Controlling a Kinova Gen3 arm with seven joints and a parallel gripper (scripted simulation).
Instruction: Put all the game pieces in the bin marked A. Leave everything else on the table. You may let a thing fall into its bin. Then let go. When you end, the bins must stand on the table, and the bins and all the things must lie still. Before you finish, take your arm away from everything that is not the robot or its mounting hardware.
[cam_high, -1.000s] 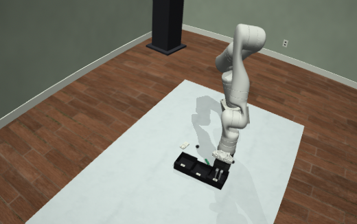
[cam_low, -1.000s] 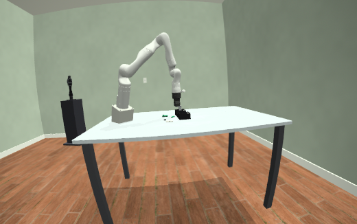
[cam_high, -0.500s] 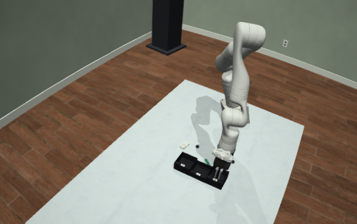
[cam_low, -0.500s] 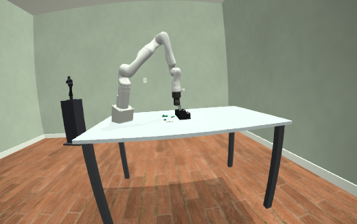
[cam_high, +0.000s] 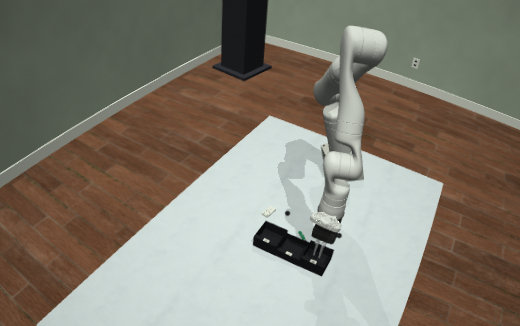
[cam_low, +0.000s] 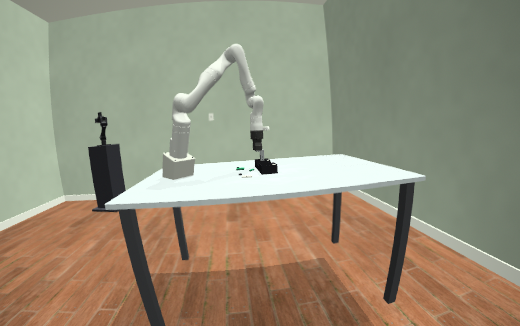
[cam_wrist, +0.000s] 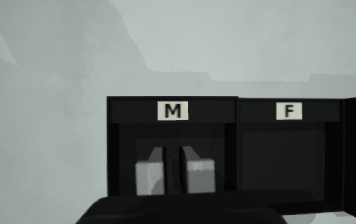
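Right now the white domino is 25 cm to the right of my hand, 7 cm behind it and 5 cm below it. From my hand the other things lie so: black three-compartment bin: 8 cm to the right, 4 cm below, 2 cm ahead; then green item: 10 cm to the right, 6 cm behind, 5 cm below.
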